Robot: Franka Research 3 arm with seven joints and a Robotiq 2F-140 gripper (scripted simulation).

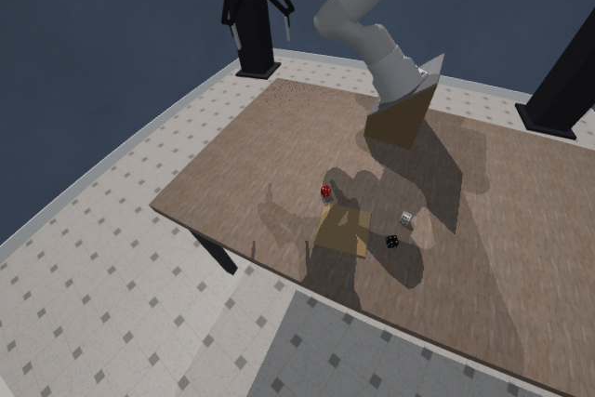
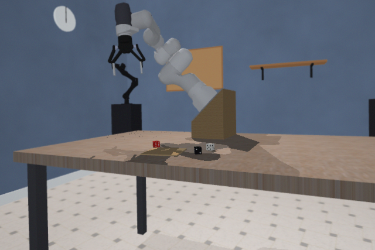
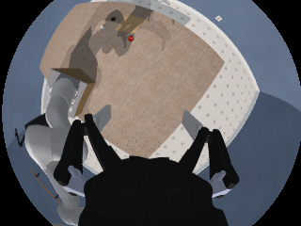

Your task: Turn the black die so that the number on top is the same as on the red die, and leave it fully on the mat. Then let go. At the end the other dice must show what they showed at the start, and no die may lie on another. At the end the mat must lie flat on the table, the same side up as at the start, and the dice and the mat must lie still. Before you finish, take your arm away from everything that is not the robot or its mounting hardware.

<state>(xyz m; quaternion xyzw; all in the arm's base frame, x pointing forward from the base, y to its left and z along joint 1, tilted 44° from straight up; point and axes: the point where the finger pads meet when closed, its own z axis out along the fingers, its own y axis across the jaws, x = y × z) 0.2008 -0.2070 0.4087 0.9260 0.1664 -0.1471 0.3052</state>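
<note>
The red die lies 210 mm ahead of my hand, 260 mm to the left of it and 360 mm below it. The rest, counted from my hand: black die: 320 mm ahead, 470 mm to the left, 360 mm below; then white die: 240 mm ahead, 500 mm to the left, 360 mm below; then tan mat: 320 mm ahead, 340 mm to the left, 370 mm below.
</note>
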